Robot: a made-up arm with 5 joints. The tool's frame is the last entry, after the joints. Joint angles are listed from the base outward.
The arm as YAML. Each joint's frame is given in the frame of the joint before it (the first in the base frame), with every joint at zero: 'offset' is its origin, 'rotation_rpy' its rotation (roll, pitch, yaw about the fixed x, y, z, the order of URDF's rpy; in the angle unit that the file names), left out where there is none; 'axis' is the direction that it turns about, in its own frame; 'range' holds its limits. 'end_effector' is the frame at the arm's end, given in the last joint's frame.
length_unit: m
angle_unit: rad
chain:
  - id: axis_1
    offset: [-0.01, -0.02, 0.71]
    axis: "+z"
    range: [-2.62, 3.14]
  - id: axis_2
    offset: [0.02, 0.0, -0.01]
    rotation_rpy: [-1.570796, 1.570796, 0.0]
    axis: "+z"
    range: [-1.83, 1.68]
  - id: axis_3
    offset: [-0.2, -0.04, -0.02]
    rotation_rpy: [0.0, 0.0, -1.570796]
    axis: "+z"
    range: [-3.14, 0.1]
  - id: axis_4
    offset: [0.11, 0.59, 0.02]
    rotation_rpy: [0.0, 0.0, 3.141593]
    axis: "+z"
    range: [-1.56, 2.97]
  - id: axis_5
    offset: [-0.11, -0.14, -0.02]
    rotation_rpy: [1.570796, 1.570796, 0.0]
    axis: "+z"
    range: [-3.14, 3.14]
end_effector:
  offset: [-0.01, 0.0, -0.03]
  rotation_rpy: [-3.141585, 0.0, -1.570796]
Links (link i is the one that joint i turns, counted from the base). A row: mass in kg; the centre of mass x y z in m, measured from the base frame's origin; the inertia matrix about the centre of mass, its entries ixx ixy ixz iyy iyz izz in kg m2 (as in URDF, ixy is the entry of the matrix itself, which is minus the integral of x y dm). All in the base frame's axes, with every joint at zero. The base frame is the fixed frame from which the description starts. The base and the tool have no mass.
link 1: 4.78; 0.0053 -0.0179 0.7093; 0.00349 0 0 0.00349 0 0.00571
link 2: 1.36; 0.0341 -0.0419 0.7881; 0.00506 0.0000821 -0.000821 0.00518 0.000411 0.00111
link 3: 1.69; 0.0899 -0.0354 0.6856; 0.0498 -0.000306 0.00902 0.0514 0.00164 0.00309
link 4: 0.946; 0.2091 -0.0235 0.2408; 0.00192 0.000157 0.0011 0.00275 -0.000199 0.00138
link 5: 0.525; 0.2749 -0.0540 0.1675; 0.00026 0 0 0.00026 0 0.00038
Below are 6 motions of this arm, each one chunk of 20 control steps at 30 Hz.
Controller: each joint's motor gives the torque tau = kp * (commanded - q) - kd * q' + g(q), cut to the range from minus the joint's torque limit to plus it. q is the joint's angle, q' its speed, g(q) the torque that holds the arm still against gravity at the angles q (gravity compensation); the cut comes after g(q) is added. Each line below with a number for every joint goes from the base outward.
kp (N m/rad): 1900 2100 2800 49 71
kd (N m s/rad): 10 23 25 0.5 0.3
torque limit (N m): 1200 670 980 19 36
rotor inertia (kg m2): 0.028 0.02 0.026 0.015 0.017
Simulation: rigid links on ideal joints. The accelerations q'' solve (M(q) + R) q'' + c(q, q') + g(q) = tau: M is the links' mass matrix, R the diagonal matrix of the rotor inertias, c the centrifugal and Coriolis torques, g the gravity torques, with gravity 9.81 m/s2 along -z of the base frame. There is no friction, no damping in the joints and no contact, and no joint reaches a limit. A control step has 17 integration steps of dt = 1/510 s. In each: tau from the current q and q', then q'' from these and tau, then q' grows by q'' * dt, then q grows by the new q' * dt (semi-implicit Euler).
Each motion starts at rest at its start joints. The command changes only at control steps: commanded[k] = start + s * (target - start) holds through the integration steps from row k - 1 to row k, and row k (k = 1, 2, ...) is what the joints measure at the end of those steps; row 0 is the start. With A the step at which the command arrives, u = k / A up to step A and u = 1 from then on. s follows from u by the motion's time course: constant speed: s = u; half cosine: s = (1 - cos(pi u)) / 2; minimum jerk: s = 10 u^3 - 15 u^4 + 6 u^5; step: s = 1 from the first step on.
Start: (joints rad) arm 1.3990 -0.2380 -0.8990 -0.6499 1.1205
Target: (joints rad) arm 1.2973 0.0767 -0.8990 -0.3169 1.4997
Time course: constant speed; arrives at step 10
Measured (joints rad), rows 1 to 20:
1: 1.3892 -0.2134 -0.9030 -0.6678 1.1705
2: 1.3725 -0.1771 -0.8988 -0.6356 1.2186
3: 1.3623 -0.1401 -0.8956 -0.5378 1.2420
4: 1.3564 -0.1057 -0.8938 -0.4556 1.2879
5: 1.3465 -0.0738 -0.8934 -0.4320 1.3295
6: 1.3334 -0.0452 -0.8953 -0.4342 1.3595
7: 1.3226 -0.0171 -0.8977 -0.4285 1.3998
8: 1.3145 0.0137 -0.8981 -0.4002 1.4396
9: 1.3049 0.0469 -0.8969 -0.3503 1.4754
10: 1.2934 0.0805 -0.8955 -0.2960 1.5144
11: 1.2920 0.0880 -0.8908 -0.2293 1.5014
12: 1.2996 0.0840 -0.8942 -0.2335 1.4911
13: 1.3011 0.0772 -0.8991 -0.3109 1.5076
14: 1.2962 0.0714 -0.9029 -0.3722 1.4987
15: 1.2946 0.0707 -0.9031 -0.3746 1.4942
16: 1.2978 0.0748 -0.9002 -0.3339 1.5029
17: 1.2993 0.0793 -0.8971 -0.2907 1.5006
18: 1.2971 0.0808 -0.8961 -0.2776 1.4985
19: 1.2959 0.0789 -0.8976 -0.2966 1.5008
20: 1.2973 0.0758 -0.8998 -0.3258 1.4994

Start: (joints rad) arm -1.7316 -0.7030 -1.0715 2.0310 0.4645
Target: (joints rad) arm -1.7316 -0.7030 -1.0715 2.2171 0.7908
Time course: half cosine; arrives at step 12
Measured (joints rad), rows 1 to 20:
1: -1.7316 -0.7030 -1.0715 2.0326 0.4719
2: -1.7316 -0.7030 -1.0715 2.0400 0.4934
3: -1.7316 -0.7030 -1.0715 2.0562 0.5235
4: -1.7316 -0.7030 -1.0715 2.0795 0.5593
5: -1.7316 -0.7030 -1.0714 2.1052 0.6012
6: -1.7316 -0.7030 -1.0714 2.1305 0.6445
7: -1.7316 -0.7030 -1.0714 2.1543 0.6861
8: -1.7316 -0.7031 -1.0714 2.1765 0.7243
9: -1.7316 -0.7031 -1.0714 2.1962 0.7558
10: -1.7316 -0.7031 -1.0715 2.2114 0.7784
11: -1.7316 -0.7031 -1.0715 2.2201 0.7910
12: -1.7316 -0.7031 -1.0715 2.2218 0.7923
13: -1.7316 -0.7030 -1.0715 2.2184 0.7897
14: -1.7316 -0.7029 -1.0715 2.2148 0.7908
15: -1.7316 -0.7029 -1.0715 2.2147 0.7913
16: -1.7316 -0.7030 -1.0715 2.2169 0.7903
17: -1.7316 -0.7030 -1.0715 2.2186 0.7909
18: -1.7316 -0.7030 -1.0715 2.2183 0.7910
19: -1.7316 -0.7030 -1.0715 2.2169 0.7906
20: -1.7316 -0.7030 -1.0715 2.2162 0.7908

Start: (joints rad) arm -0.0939 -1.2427 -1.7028 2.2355 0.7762
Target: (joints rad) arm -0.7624 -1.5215 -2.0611 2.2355 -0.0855
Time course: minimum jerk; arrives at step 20
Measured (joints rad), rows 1 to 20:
1: -0.0947 -1.2429 -1.7031 2.2354 0.7748
2: -0.0999 -1.2443 -1.7055 2.2347 0.7661
3: -0.1124 -1.2491 -1.7120 2.2330 0.7462
4: -0.1343 -1.2587 -1.7240 2.2309 0.7147
5: -0.1665 -1.2731 -1.7415 2.2296 0.6708
6: -0.2092 -1.2914 -1.7640 2.2293 0.6147
7: -0.2613 -1.3129 -1.7908 2.2288 0.5486
8: -0.3204 -1.3370 -1.8211 2.2274 0.4745
9: -0.3832 -1.3631 -1.8538 2.2258 0.3951
10: -0.4471 -1.3901 -1.8878 2.2250 0.3140
11: -0.5099 -1.4168 -1.9216 2.2254 0.2341
12: -0.5692 -1.4421 -1.9537 2.2268 0.1586
13: -0.6229 -1.4650 -1.9829 2.2285 0.0904
14: -0.6691 -1.4846 -2.0083 2.2302 0.0319
15: -0.7063 -1.5004 -2.0290 2.2320 -0.0151
16: -0.7338 -1.5120 -2.0445 2.2338 -0.0496
17: -0.7516 -1.5194 -2.0548 2.2353 -0.0718
18: -0.7606 -1.5229 -2.0602 2.2362 -0.0830
19: -0.7630 -1.5233 -2.0619 2.2362 -0.0860
20: -0.7623 -1.5220 -2.0613 2.2358 -0.0853

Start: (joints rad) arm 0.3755 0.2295 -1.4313 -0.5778 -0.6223
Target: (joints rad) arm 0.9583 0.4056 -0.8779 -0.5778 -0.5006
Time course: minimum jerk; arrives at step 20
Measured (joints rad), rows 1 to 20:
1: 0.3760 0.2295 -1.4307 -0.5787 -0.6221
2: 0.3799 0.2301 -1.4270 -0.5844 -0.6207
3: 0.3916 0.2327 -1.4172 -0.5950 -0.6178
4: 0.4134 0.2386 -1.3994 -0.6032 -0.6137
5: 0.4441 0.2481 -1.3731 -0.6017 -0.6076
6: 0.4820 0.2609 -1.3385 -0.5917 -0.5995
7: 0.5265 0.2760 -1.2970 -0.5801 -0.5899
8: 0.5774 0.2925 -1.2501 -0.5721 -0.5795
9: 0.6325 0.3095 -1.1997 -0.5686 -0.5685
10: 0.6886 0.3265 -1.1476 -0.5676 -0.5572
11: 0.7430 0.3432 -1.0956 -0.5665 -0.5459
12: 0.7942 0.3592 -1.0459 -0.5635 -0.5352
13: 0.8407 0.3736 -1.0004 -0.5594 -0.5255
14: 0.8805 0.3859 -0.9608 -0.5565 -0.5172
15: 0.9120 0.3954 -0.9285 -0.5561 -0.5105
16: 0.9350 0.4021 -0.9044 -0.5578 -0.5055
17: 0.9499 0.4061 -0.8885 -0.5607 -0.5024
18: 0.9575 0.4076 -0.8799 -0.5640 -0.5009
19: 0.9592 0.4074 -0.8771 -0.5680 -0.5004
20: 0.9581 0.4061 -0.8776 -0.5738 -0.5005

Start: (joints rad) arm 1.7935 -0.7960 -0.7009 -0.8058 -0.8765
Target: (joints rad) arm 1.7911 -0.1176 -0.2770 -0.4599 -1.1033
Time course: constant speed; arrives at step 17
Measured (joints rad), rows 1 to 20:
1: 1.7929 -0.7659 -0.6815 -0.8554 -0.8964
2: 1.7930 -0.7130 -0.6450 -0.8462 -0.9123
3: 1.7933 -0.6661 -0.6162 -0.7219 -0.9182
4: 1.7931 -0.6265 -0.5925 -0.6241 -0.9349
5: 1.7928 -0.5864 -0.5666 -0.6365 -0.9494
6: 1.7926 -0.5492 -0.5432 -0.6816 -0.9603
7: 1.7924 -0.5132 -0.5212 -0.6929 -0.9756
8: 1.7923 -0.4735 -0.4965 -0.6634 -0.9892
9: 1.7923 -0.4310 -0.4695 -0.6109 -1.0011
10: 1.7921 -0.3891 -0.4430 -0.5645 -1.0150
11: 1.7920 -0.3491 -0.4179 -0.5441 -1.0285
12: 1.7918 -0.3105 -0.3939 -0.5434 -1.0414
13: 1.7916 -0.2720 -0.3700 -0.5413 -1.0552
14: 1.7915 -0.2325 -0.3453 -0.5238 -1.0686
15: 1.7914 -0.1920 -0.3199 -0.4929 -1.0817
16: 1.7912 -0.1513 -0.2942 -0.4603 -1.0951
17: 1.7911 -0.1111 -0.2690 -0.4364 -1.1084
18: 1.7909 -0.1046 -0.2655 -0.3481 -1.1031
19: 1.7911 -0.1130 -0.2742 -0.3512 -1.0997
20: 1.7912 -0.1185 -0.2782 -0.4680 -1.1060

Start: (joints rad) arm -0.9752 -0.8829 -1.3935 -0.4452 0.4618
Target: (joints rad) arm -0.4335 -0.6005 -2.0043 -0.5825 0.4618
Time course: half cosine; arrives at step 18
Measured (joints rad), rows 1 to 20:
1: -0.9698 -0.8805 -1.3980 -0.4436 0.4619
2: -0.9554 -0.8739 -1.4118 -0.4400 0.4622
3: -0.9338 -0.8639 -1.4346 -0.4403 0.4622
4: -0.9055 -0.8507 -1.4658 -0.4487 0.4621
5: -0.8715 -0.8344 -1.5040 -0.4622 0.4620
6: -0.8329 -0.8151 -1.5482 -0.4755 0.4619
7: -0.7909 -0.7933 -1.5966 -0.4869 0.4620
8: -0.7464 -0.7696 -1.6479 -0.4969 0.4621
9: -0.7009 -0.7450 -1.7007 -0.5074 0.4622
10: -0.6554 -0.7205 -1.7537 -0.5196 0.4622
11: -0.6111 -0.6970 -1.8051 -0.5337 0.4621
12: -0.5692 -0.6750 -1.8534 -0.5482 0.4620
13: -0.5309 -0.6549 -1.8970 -0.5611 0.4619
14: -0.4976 -0.6373 -1.9345 -0.5713 0.4618
15: -0.4704 -0.6227 -1.9648 -0.5785 0.4618
16: -0.4503 -0.6117 -1.9871 -0.5834 0.4617
17: -0.4379 -0.6047 -2.0006 -0.5865 0.4617
18: -0.4336 -0.6019 -2.0050 -0.5879 0.4616
19: -0.4335 -0.6010 -2.0046 -0.5864 0.4617
20: -0.4335 -0.6001 -2.0040 -0.5816 0.4619

